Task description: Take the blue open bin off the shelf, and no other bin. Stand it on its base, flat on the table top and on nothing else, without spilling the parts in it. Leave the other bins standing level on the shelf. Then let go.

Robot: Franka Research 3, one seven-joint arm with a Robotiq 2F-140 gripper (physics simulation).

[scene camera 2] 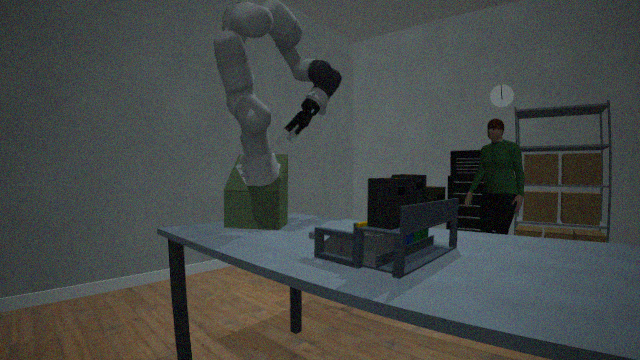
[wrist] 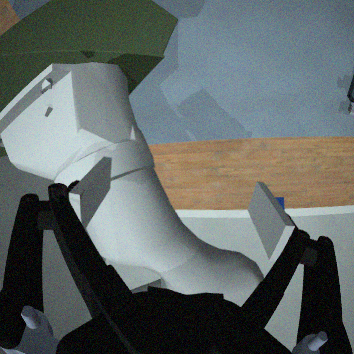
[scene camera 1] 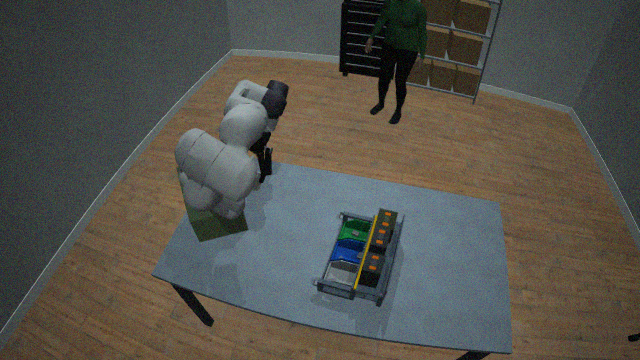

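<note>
The blue open bin [scene camera 1: 346,254] stands in the front row of the grey shelf [scene camera 1: 336,289] [scene camera 2: 357,247], between a green bin [scene camera 1: 354,229] and a light grey bin [scene camera 1: 342,273]. A small patch of the blue bin [scene camera 2: 409,238] shows through the shelf in scene camera 2; the parts inside it are hard to make out. My gripper [scene camera 1: 266,177] [scene camera 2: 291,134] [wrist: 182,184] is open and empty, high above the table near the arm's base, well away from the shelf. No bins on the shelf show clearly in the wrist view.
Several black boxes [scene camera 1: 371,270] [scene camera 2: 384,202] with orange marks stand behind a yellow strip [scene camera 1: 366,252] on the shelf. The green base block [scene camera 1: 220,225] [scene camera 2: 256,207] carries the arm at the end of the table [scene camera 1: 440,310] [scene camera 2: 550,295]. A person [scene camera 1: 400,35] [scene camera 2: 502,170] stands beyond the table.
</note>
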